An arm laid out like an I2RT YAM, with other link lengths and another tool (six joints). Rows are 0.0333 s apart.
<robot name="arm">
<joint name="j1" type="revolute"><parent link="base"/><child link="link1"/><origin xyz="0 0 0.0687" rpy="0 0 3.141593"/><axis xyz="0 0 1"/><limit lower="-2.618" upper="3.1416"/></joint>
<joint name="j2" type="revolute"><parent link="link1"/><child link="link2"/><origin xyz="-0.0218 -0.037 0.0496" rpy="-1.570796 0 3.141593"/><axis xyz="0 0 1"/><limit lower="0" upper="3.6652"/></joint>
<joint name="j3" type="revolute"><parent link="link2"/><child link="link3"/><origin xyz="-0.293 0 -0.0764" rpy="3.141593 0 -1.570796"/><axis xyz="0 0 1"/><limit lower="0" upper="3.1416"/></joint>
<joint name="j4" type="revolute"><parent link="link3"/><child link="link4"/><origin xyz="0.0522 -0.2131 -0.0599" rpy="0 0 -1.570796"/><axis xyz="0 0 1"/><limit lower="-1.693" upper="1.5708"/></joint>
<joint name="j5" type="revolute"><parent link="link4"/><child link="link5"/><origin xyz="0.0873 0.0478 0.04" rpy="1.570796 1.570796 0"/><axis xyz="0 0 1"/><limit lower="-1.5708" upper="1.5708"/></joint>
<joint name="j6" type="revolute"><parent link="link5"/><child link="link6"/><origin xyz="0 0.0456 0.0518" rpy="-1.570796 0 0"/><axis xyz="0 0 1"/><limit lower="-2.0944" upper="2.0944"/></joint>
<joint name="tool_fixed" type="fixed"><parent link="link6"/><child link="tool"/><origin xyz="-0.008 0.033 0.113" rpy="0 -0.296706 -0.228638"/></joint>
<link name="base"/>
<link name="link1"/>
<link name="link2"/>
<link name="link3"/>
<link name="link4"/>
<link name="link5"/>
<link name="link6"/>
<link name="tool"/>
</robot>
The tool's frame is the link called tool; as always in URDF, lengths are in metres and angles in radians.
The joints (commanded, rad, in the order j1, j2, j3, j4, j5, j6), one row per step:
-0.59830 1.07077 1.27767 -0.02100 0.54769 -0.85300
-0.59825 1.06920 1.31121 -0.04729 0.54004 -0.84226
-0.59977 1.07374 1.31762 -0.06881 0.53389 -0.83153
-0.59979 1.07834 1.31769 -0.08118 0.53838 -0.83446
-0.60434 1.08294 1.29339 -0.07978 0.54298 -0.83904
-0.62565 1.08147 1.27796 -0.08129 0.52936 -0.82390
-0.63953 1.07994 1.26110 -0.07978 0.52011 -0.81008
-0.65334 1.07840 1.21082 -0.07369 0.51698 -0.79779
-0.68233 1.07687 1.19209 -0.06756 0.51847 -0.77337
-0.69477 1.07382 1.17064 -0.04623 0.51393 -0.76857
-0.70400 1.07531 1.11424 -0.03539 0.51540 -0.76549
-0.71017 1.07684 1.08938 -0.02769 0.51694 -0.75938
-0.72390 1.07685 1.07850 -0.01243 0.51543 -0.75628
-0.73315 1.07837 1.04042 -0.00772 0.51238 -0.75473
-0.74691 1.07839 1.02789 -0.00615 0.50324 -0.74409
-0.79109 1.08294 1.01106 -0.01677 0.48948 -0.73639
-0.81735 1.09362 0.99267 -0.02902 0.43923 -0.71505
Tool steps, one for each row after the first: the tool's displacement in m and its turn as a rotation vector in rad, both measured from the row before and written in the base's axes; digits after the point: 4 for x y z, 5 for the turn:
-0.0029 0.0031 0.0089 -0.00184 -0.01615 0.00930
0.0021 -0.0012 -0.0032 0.01454 0.00722 0.00622
0.0017 -0.0019 -0.0042 0.00895 0.01617 -0.00487
0.0030 -0.0044 -0.0114 0.01425 0.02643 -0.00967
-0.0024 -0.0044 -0.0061 0.01365 -0.00017 -0.00620
-0.0012 -0.0032 -0.0061 0.01286 -0.00088 -0.00339
0.0010 -0.0061 -0.0197 0.03031 0.02292 -0.00983
-0.0074 -0.0070 -0.0059 0.01607 -0.01397 -0.02935
-0.0025 -0.0024 -0.0034 -0.00032 -0.00660 -0.00770
0.0016 -0.0056 -0.0228 0.03139 0.03309 -0.01063
-0.0003 -0.0029 -0.0096 0.01422 0.00847 -0.00774
-0.0033 -0.0029 -0.0012 -0.00183 -0.00623 -0.01226
0.0000 -0.0036 -0.0164 0.02379 0.02451 -0.00624
-0.0024 -0.0026 -0.0051 0.01112 -0.00229 -0.00511
-0.0094 -0.0090 -0.0115 0.02527 0.01497 -0.03094
0.0016 -0.0045 -0.0146 0.03983 0.00441 0.02161

